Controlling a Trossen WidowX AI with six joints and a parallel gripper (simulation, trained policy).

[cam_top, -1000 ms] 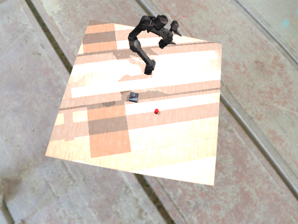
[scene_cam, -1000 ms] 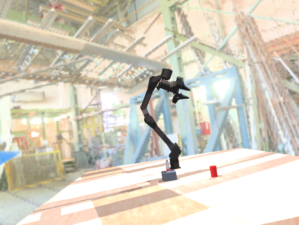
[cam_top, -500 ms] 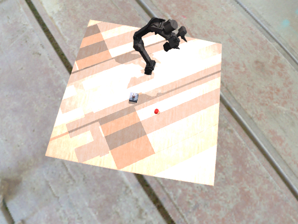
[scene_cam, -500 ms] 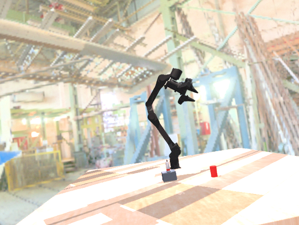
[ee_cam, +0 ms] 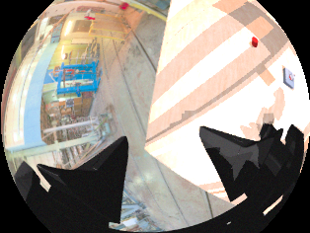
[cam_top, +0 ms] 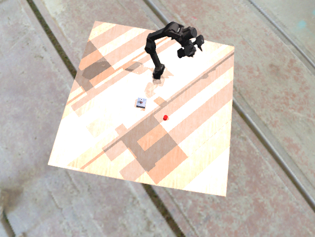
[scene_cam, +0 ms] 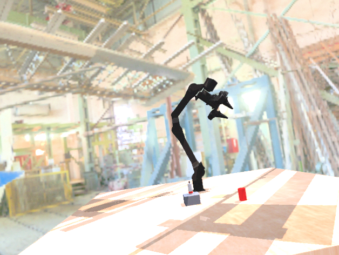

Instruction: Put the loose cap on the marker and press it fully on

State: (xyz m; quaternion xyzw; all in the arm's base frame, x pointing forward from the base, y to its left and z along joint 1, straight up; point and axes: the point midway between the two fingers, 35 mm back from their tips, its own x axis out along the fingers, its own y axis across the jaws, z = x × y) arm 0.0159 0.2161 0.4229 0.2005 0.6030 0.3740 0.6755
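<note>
Now: gripper tip 34 cm short of the red cap, 12 cm to the left of it and 38 cm above it. Round my gripper tip: grey holder block (25 cm ahead, 32 cm to the right, 38 cm below).
</note>
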